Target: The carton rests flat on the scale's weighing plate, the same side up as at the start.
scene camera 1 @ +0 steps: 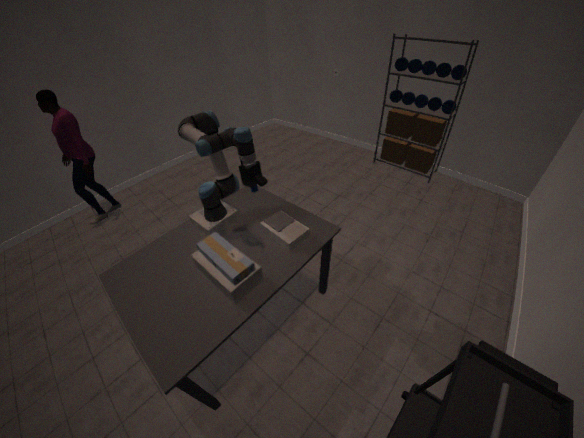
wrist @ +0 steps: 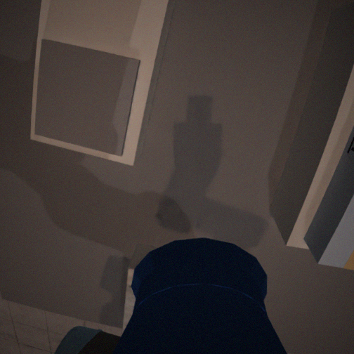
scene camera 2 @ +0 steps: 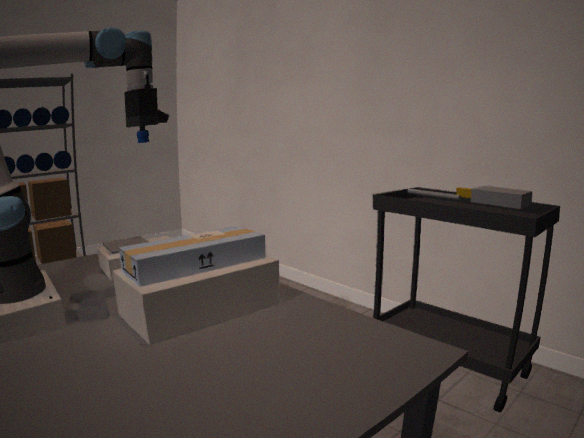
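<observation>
There's a carton here that I can see, along with a scale and my own suction cup.
</observation>
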